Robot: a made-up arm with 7 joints. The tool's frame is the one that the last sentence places. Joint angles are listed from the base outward.
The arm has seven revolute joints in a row. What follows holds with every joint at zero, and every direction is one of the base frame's.
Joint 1 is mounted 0.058 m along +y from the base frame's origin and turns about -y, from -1.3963 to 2 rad.
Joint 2 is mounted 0.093 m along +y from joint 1 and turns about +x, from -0.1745 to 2 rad.
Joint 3 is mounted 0.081 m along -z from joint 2 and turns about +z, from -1.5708 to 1.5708 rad.
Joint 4 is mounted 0.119 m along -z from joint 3 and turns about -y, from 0 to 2.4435 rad.
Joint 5 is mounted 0.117 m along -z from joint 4 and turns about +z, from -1.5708 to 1.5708 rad.
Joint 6 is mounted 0.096 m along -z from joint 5 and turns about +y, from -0.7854 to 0.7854 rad.
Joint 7 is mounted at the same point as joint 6 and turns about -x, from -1.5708 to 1.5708 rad.
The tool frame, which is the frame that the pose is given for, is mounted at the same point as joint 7; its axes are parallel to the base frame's.
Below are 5 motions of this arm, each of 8 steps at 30 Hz.
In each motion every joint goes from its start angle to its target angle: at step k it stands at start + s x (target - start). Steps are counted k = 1, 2, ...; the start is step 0. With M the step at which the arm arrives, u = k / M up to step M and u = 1 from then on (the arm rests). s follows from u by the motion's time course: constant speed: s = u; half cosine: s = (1 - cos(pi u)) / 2; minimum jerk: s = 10 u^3 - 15 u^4 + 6 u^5.
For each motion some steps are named. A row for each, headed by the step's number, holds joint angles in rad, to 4 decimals.
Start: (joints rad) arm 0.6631 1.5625 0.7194 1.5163 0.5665 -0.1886 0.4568
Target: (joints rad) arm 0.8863 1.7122 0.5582 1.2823 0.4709 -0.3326 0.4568
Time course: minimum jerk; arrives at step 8
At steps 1, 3, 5, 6, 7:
1: 0.6667 1.5649 0.7168 1.5125 0.5650 -0.1909 0.4568
3: 0.7245 1.6037 0.6750 1.4519 0.5402 -0.2282 0.4568
5: 0.8249 1.6710 0.6026 1.3467 0.4972 -0.2930 0.4568
6: 0.8632 1.6967 0.5749 1.3065 0.4808 -0.3177 0.4568
7: 0.8827 1.7098 0.5608 1.2861 0.4724 -0.3303 0.4568

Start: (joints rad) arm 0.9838 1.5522 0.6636 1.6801 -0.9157 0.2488 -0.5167
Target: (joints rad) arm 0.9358 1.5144 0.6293 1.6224 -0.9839 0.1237 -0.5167
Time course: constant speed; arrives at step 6
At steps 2, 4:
2: 0.9678 1.5396 0.6522 1.6609 -0.9384 0.2071 -0.5167
4: 0.9518 1.5270 0.6407 1.6416 -0.9612 0.1654 -0.5167

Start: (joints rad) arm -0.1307 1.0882 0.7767 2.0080 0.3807 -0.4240 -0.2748
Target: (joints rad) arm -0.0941 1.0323 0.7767 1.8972 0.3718 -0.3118 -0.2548
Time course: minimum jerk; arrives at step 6
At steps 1, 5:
1: -0.1294 1.0862 0.7767 2.0041 0.3804 -0.4200 -0.2741
5: -0.0954 1.0343 0.7767 1.9011 0.3721 -0.3158 -0.2555

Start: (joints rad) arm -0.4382 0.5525 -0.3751 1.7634 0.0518 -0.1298 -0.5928
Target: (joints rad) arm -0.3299 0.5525 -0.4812 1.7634 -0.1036 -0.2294 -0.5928
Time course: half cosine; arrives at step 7
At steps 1, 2, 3, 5, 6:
1: -0.4328 0.5525 -0.3804 1.7634 0.0441 -0.1347 -0.5928
2: -0.4178 0.5525 -0.3951 1.7634 0.0225 -0.1486 -0.5928
3: -0.3961 0.5525 -0.4163 1.7634 -0.0086 -0.1685 -0.5928
5: -0.3503 0.5525 -0.4612 1.7634 -0.0743 -0.2106 -0.5928
6: -0.3353 0.5525 -0.4759 1.7634 -0.0959 -0.2245 -0.5928

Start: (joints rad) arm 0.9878 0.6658 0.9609 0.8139 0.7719 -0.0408 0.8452
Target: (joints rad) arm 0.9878 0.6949 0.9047 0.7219 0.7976 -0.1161 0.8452
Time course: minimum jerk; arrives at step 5
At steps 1, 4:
1: 0.9878 0.6675 0.9576 0.8086 0.7734 -0.0452 0.8452
4: 0.9878 0.6932 0.9080 0.7272 0.7961 -0.1117 0.8452

